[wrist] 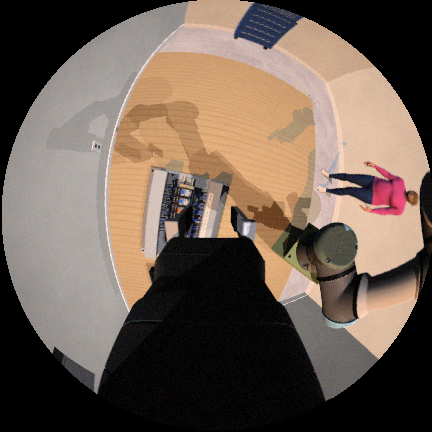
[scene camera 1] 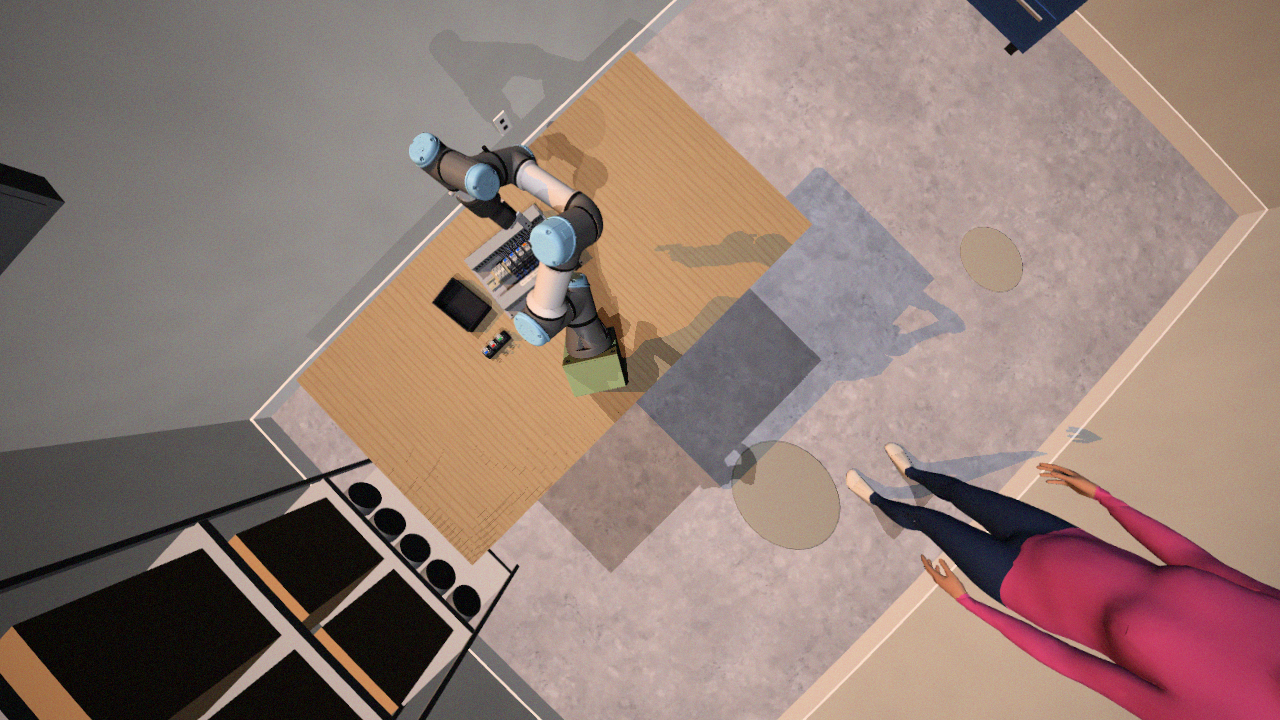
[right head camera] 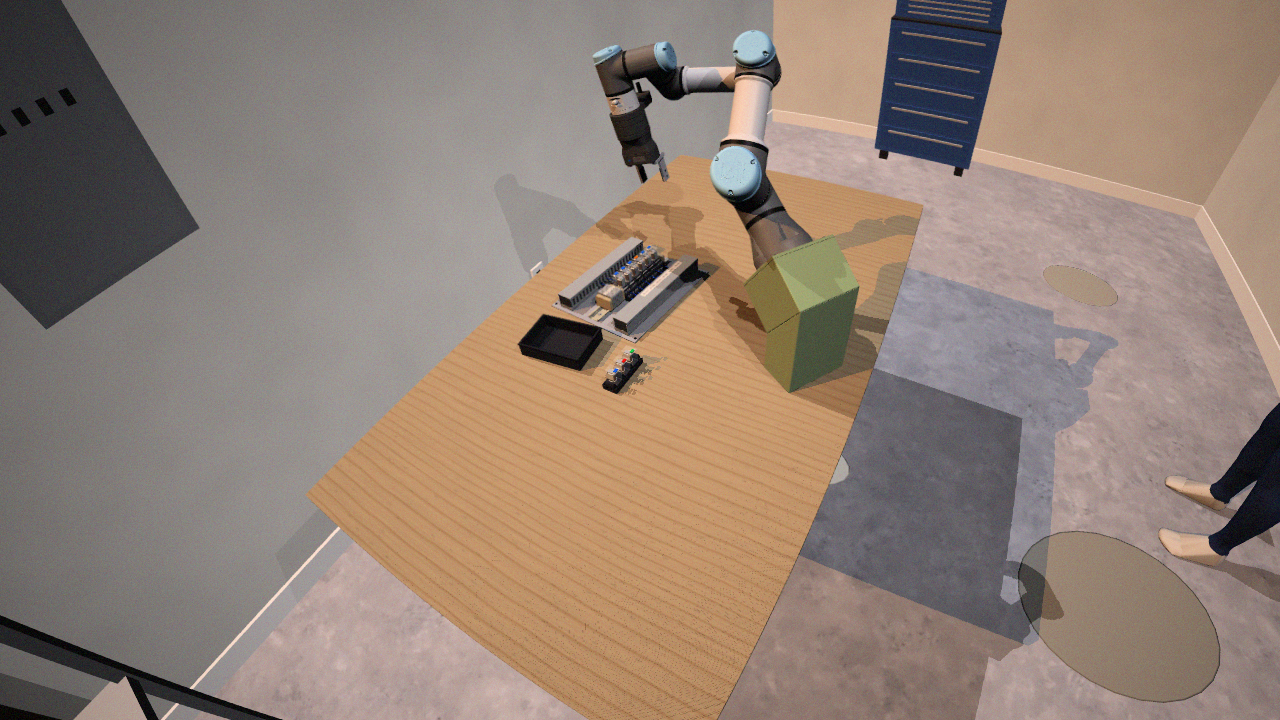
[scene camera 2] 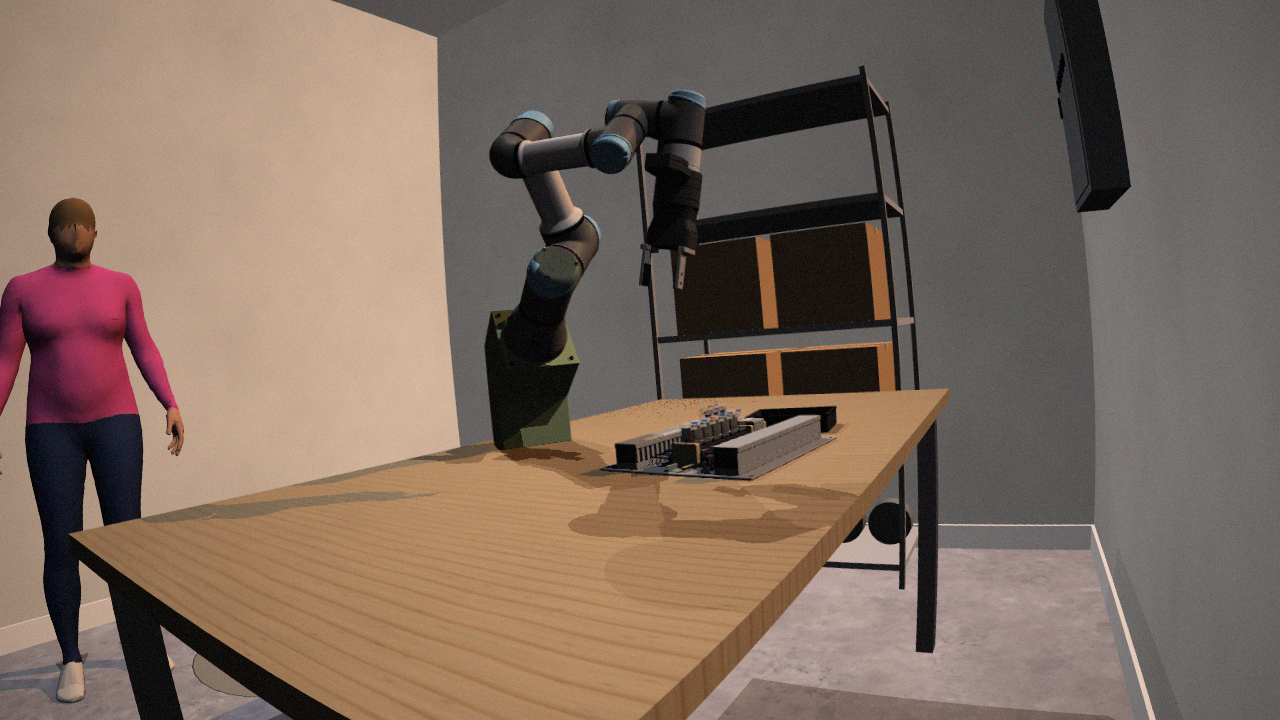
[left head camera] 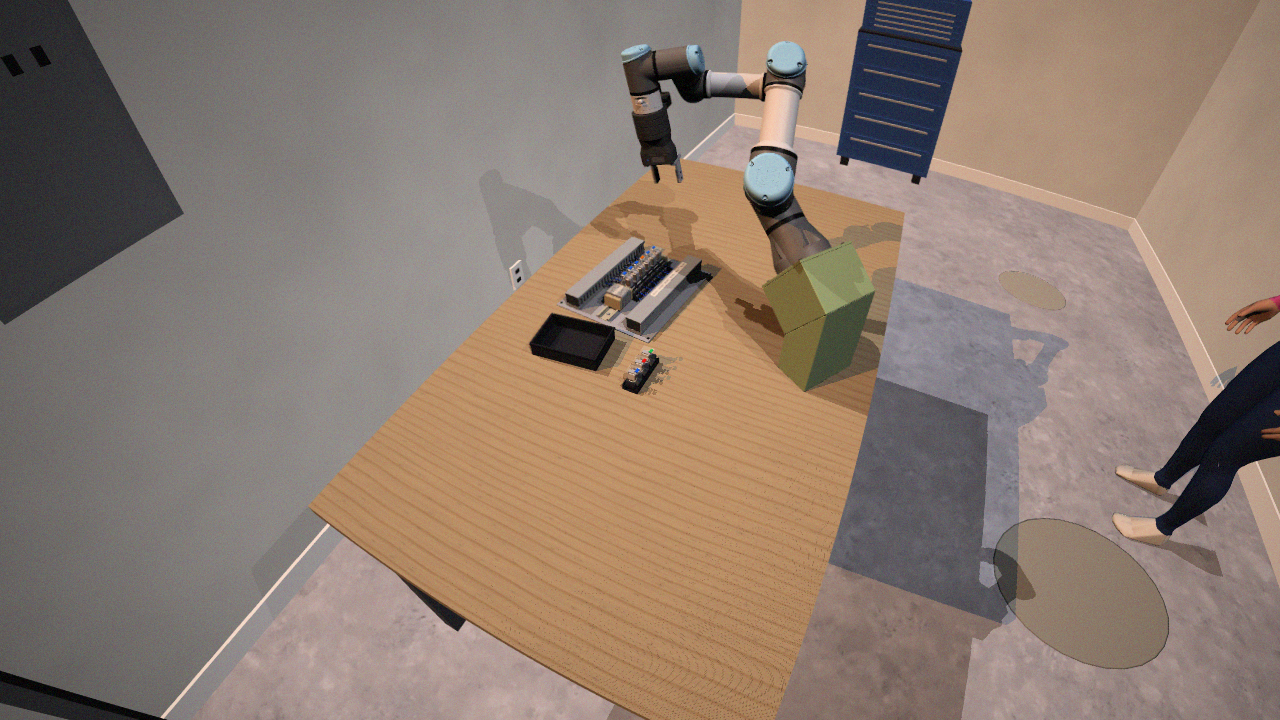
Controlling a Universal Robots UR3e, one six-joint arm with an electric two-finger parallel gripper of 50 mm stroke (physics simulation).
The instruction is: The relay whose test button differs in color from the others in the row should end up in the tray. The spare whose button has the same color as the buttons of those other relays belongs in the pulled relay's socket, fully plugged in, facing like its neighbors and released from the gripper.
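Places are measured from the arm's base along level axes (x left, y ahead, z down), in metres.
Where they show: gripper, between the fingertips: (wrist: 211,213) (scene camera 1: 521,221) (right head camera: 655,180) (scene camera 2: 660,287) (left head camera: 668,181); arm's base, origin of its link: (wrist: 314,252) (scene camera 1: 589,344) (right head camera: 786,259) (scene camera 2: 534,336) (left head camera: 805,263).
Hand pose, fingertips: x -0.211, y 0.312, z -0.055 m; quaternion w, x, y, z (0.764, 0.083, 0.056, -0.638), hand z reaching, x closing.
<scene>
Each offset is from my fingertips to the top centre of the thing. "spot": to the spot under its first point.
My gripper (left head camera: 667,177) (right head camera: 653,175) (scene camera 2: 662,273) (wrist: 211,213) is open and empty, high above the table and the panel. The relay row @(spot: dy +0.053, dx +0.051, dz +0.229 m) (left head camera: 644,270) (right head camera: 639,268) stands between two grey ducts. In the wrist view, blue-button relays @(dy +0.034, dx -0.027, dz +0.210 m) (wrist: 184,192) show beside a relay with an orange-red button (wrist: 180,210); a finger hides the rest of the row. A black holder @(spot: dy +0.011, dx +0.408, dz +0.264 m) (left head camera: 637,385) (right head camera: 614,386) carries three spares: blue-button spare @(dy +0.020, dx +0.394, dz +0.231 m) (left head camera: 636,371) (right head camera: 614,370), red-button spare @(dy +0.010, dx +0.364, dz +0.231 m) (left head camera: 644,361) (right head camera: 623,361) and green-button spare @(dy +0.001, dx +0.333, dz +0.231 m) (left head camera: 651,352) (right head camera: 632,351). The black tray @(dy +0.178, dx +0.298, dz +0.244 m) (left head camera: 565,357) (right head camera: 552,358) stands empty beside the panel.
Raised grey ducts @(dy +0.155, dx +0.028, dz +0.237 m) (left head camera: 608,271) (wrist: 155,207) flank the row. A beige block @(dy +0.110, dx +0.150, dz +0.233 m) (left head camera: 617,295) sits at its end. The green robot base (left head camera: 827,313) (scene camera 2: 529,402) stands at the table's edge. A person (scene camera 1: 1100,591) (scene camera 2: 80,358) stands away from the table. A wall runs behind the tray side.
</scene>
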